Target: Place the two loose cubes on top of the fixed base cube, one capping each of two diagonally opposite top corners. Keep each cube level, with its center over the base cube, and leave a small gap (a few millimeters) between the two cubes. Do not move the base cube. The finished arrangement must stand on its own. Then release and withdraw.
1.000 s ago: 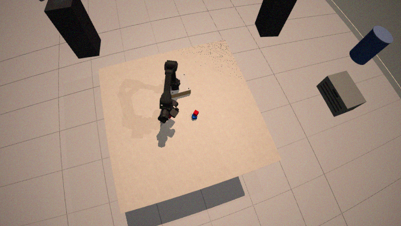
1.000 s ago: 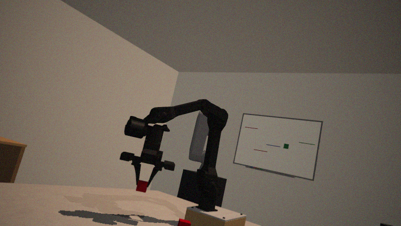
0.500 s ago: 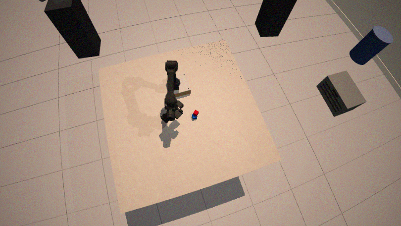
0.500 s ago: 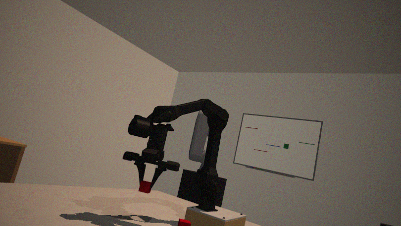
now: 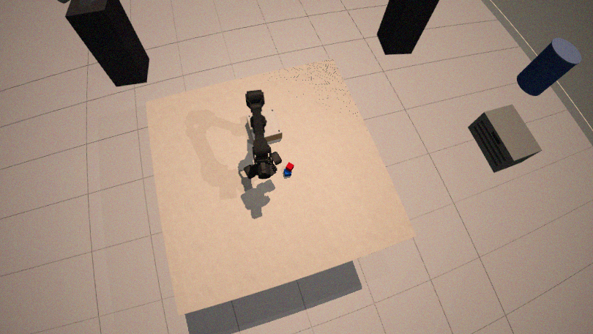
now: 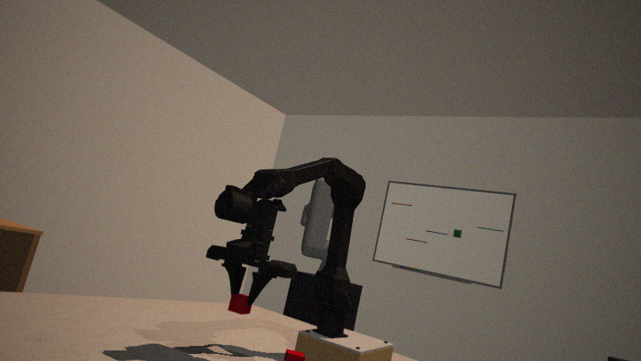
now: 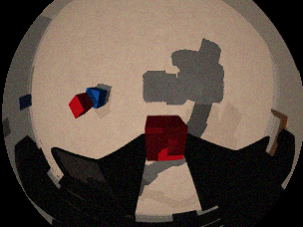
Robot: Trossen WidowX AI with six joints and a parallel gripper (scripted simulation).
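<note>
Now: the blue cube 20 mm behind my gripper tip, 130 mm to the left of it and 100 mm below it. From my gripper tip the other things lie so: red cube right at my gripper tip.
</note>
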